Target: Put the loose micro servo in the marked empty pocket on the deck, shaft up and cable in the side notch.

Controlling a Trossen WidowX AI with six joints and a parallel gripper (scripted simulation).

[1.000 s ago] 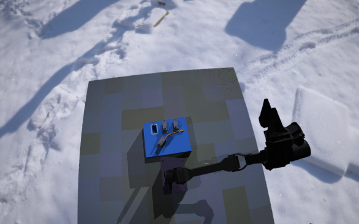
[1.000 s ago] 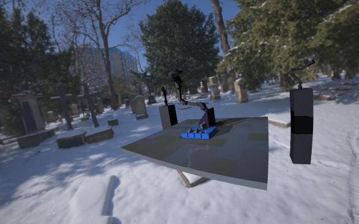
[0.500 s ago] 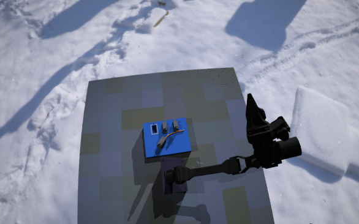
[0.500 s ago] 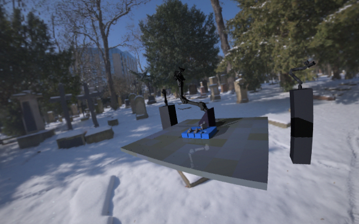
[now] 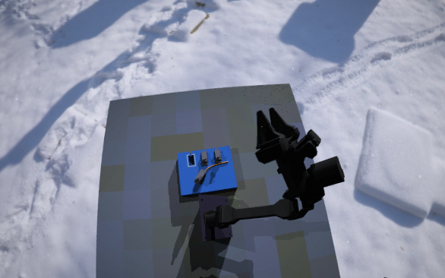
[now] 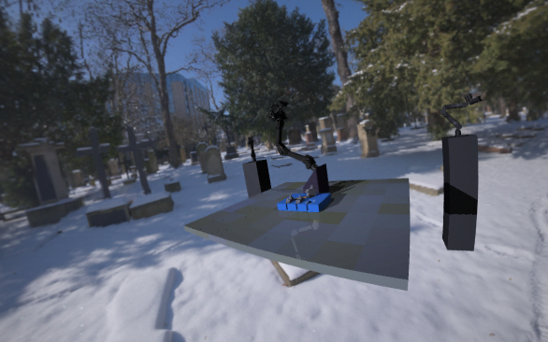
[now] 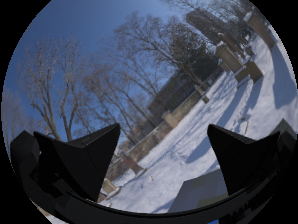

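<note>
Right now the blue deck is 4 cm ahead of my gripper tip, 16 cm to the left of it and 71 cm below it.
</note>
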